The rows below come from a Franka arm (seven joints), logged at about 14 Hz.
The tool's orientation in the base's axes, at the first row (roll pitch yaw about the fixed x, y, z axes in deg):
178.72 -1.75 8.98
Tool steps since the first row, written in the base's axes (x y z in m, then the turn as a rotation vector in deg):
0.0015 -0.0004 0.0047 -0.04 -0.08 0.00
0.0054 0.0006 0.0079 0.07 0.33 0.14
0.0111 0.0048 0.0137 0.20 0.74 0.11
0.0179 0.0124 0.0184 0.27 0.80 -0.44
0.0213 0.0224 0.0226 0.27 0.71 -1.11
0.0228 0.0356 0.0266 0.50 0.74 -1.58
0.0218 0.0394 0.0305 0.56 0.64 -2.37
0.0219 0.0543 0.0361 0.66 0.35 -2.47
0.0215 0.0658 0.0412 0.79 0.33 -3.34
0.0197 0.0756 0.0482 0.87 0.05 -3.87
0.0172 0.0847 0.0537 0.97 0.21 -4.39
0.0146 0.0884 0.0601 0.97 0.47 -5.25
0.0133 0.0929 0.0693 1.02 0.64 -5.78
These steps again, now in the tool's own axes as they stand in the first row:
0.0016 0.0007 -0.0046 -0.05 0.07 0.00
0.0057 0.0004 -0.0077 0.12 -0.31 -0.14
0.0121 -0.0027 -0.0134 0.32 -0.70 -0.12
0.0202 -0.0091 -0.0180 0.38 -0.76 0.43
0.0252 -0.0183 -0.0223 0.34 -0.68 1.11
0.0289 -0.0310 -0.0264 0.56 -0.69 1.58
0.0286 -0.0348 -0.0304 0.58 -0.60 2.38
0.0312 -0.0494 -0.0363 0.63 -0.30 2.48
0.0328 -0.0607 -0.0416 0.73 -0.28 3.36
0.0327 -0.0705 -0.0488 0.75 0.00 3.90
0.0318 -0.0798 -0.0545 0.86 -0.15 4.42
0.0300 -0.0837 -0.0611 0.87 -0.43 5.27
0.0297 -0.0881 -0.0704 0.93 -0.60 5.80

